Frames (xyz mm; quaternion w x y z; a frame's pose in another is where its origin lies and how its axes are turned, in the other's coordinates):
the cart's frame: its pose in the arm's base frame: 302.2 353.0 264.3 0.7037 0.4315 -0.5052 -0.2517
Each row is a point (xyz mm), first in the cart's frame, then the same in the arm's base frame.
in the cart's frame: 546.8 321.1 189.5
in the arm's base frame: 298.4 14.8 833.2
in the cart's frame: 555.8 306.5 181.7
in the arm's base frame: 310.1 3.2 824.1
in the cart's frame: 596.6 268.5 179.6
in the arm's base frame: 330.0 -47.4 811.3
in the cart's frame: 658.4 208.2 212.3
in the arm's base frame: 327.0 -138.0 793.7
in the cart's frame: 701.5 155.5 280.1
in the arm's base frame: 284.0 -222.3 777.5
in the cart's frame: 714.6 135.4 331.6
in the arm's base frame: 242.6 -260.9 772.7
